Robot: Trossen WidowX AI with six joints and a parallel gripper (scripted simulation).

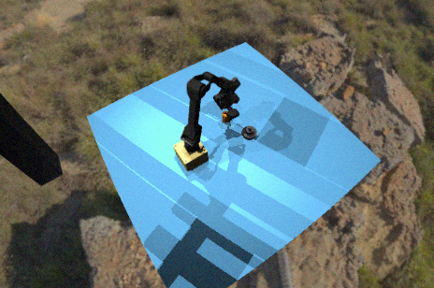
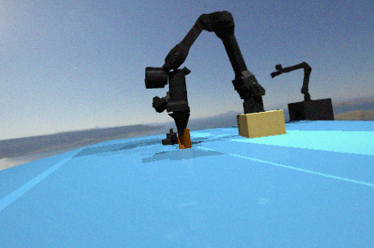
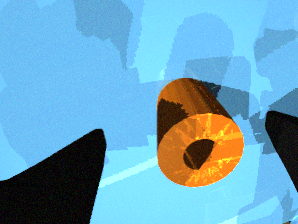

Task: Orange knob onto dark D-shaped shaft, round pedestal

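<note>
The orange knob is 10 mm below my gripper tip. The rest, counted from my gripper tip: pedestal (160 mm to the right, 50 mm ahead, 10 mm below).
</note>
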